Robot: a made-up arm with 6 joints.
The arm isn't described. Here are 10 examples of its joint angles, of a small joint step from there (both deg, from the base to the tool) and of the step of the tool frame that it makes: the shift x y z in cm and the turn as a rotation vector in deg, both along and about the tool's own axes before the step.
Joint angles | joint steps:
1: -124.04 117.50 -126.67 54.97 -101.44 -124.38 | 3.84 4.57 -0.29 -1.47 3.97 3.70
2: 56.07 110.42 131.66 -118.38 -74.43 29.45 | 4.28 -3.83 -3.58 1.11 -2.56 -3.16
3: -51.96 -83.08 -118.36 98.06 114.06 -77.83 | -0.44 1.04 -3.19 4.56 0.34 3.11
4: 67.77 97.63 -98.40 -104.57 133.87 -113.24 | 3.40 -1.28 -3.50 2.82 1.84 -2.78
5: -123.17 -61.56 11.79 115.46 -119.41 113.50 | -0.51 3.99 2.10 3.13 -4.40 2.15
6: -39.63 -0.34 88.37 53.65 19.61 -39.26 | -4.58 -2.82 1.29 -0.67 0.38 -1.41
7: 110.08 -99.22 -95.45 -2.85 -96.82 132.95 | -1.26 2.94 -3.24 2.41 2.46 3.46
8: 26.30 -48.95 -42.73 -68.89 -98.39 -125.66 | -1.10 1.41 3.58 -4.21 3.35 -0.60
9: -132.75 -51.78 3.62 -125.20 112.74 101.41 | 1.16 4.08 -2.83 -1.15 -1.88 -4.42
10: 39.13 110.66 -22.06 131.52 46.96 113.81 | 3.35 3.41 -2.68 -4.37 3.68 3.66
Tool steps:
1: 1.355 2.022 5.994 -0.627 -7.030 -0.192
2: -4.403 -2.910 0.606 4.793 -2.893 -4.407
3: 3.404 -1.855 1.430 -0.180 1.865 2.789
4: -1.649 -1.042 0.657 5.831 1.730 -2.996
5: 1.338 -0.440 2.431 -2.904 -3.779 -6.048
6: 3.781 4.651 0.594 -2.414 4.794 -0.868
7: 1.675 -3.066 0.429 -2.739 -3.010 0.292
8: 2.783 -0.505 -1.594 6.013 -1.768 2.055
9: 2.890 -2.962 -0.542 2.165 -4.715 -2.012
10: 2.229 -3.329 3.315 -10.357 -3.550 0.890
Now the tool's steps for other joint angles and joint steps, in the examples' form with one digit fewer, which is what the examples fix.
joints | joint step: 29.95 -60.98 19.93 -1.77 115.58 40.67 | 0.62 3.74 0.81 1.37 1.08 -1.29
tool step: 2.37 1.55 -3.62 3.80 2.39 4.11
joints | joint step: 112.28 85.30 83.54 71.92 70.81 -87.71 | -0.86 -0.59 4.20 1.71 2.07 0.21
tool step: -2.82 0.18 0.06 1.15 0.79 -5.24
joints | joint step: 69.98 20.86 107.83 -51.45 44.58 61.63 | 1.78 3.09 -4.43 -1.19 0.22 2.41
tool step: -0.29 1.70 2.90 -4.46 4.26 -0.29
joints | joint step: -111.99 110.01 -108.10 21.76 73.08 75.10 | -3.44 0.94 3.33 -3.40 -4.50 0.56
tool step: 0.57 -1.85 2.51 -5.01 -2.20 -3.17
